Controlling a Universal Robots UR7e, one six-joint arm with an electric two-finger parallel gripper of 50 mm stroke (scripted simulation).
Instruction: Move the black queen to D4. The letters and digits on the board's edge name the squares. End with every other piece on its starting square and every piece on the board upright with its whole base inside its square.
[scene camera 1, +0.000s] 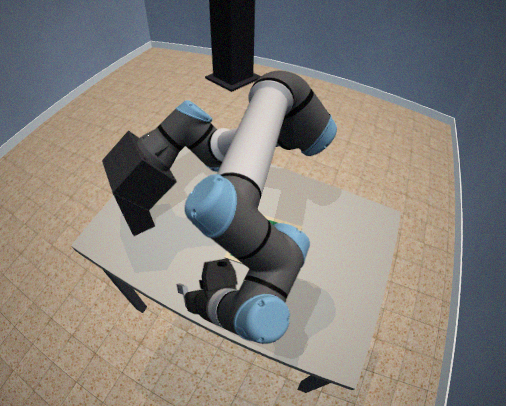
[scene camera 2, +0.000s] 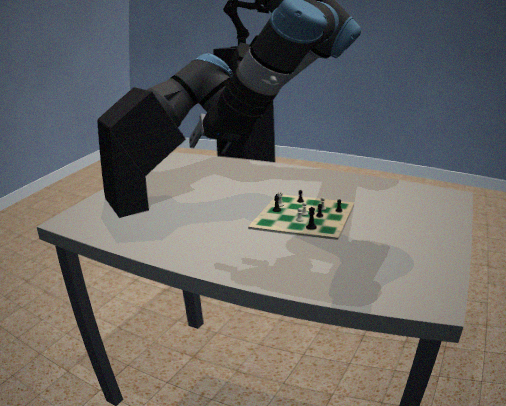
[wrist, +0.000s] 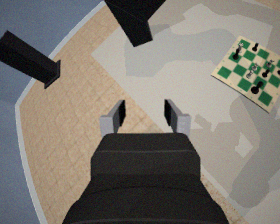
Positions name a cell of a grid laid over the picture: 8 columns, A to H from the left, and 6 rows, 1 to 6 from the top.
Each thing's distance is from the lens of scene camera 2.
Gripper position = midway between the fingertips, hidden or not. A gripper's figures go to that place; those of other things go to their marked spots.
my gripper (scene camera 2: D3): 86 cm
green-and-cream chessboard (scene camera 2: F4): 116 cm
